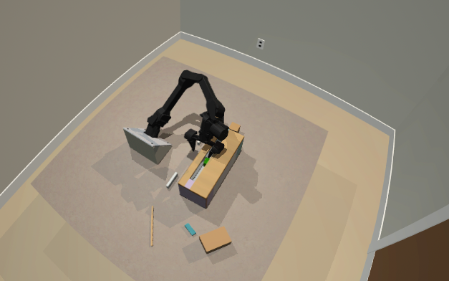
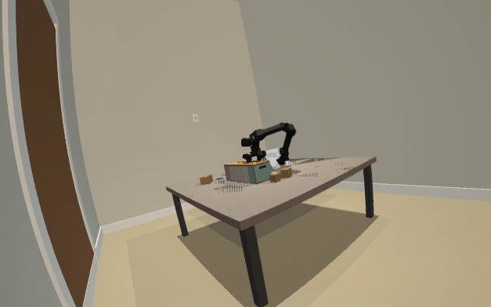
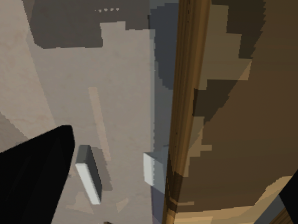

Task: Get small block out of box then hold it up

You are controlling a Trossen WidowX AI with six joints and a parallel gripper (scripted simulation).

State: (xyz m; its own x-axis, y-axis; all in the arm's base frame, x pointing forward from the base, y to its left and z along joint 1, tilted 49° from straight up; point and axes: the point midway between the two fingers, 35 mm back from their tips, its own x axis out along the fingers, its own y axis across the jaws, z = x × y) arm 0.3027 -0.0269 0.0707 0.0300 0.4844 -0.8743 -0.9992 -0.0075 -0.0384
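The green block is 50 mm ahead of my gripper tip and 20 mm to the right of it. The rest, counted from my gripper tip: thin wooden stick: 410 mm to the right, 90 mm below, 20 mm behind; long box: 30 mm below, 30 mm ahead, 10 mm to the right.
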